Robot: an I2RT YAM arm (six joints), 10 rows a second.
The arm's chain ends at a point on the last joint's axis. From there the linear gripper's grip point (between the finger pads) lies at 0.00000 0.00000 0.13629 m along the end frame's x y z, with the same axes.
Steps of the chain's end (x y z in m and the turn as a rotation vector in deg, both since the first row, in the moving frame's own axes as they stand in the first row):
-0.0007, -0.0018, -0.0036, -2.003, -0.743, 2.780
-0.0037, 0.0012, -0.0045, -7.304, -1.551, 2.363
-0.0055, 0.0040, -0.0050, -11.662, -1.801, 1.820
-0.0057, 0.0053, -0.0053, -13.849, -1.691, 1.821
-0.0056, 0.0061, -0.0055, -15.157, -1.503, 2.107
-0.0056, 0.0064, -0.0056, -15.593, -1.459, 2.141
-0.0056, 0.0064, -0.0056, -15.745, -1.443, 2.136
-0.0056, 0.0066, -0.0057, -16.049, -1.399, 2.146
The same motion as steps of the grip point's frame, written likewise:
-0.0026, 0.0029, -0.0037, -2.003, -0.743, 2.780
-0.0077, 0.0184, -0.0057, -7.304, -1.551, 2.363
-0.0102, 0.0315, -0.0079, -11.662, -1.801, 1.820
-0.0102, 0.0378, -0.0093, -13.849, -1.691, 1.821
-0.0098, 0.0417, -0.0103, -15.157, -1.503, 2.107
-0.0097, 0.0430, -0.0107, -15.593, -1.459, 2.141
-0.0097, 0.0433, -0.0108, -15.745, -1.443, 2.136
-0.0096, 0.0442, -0.0111, -16.049, -1.399, 2.146

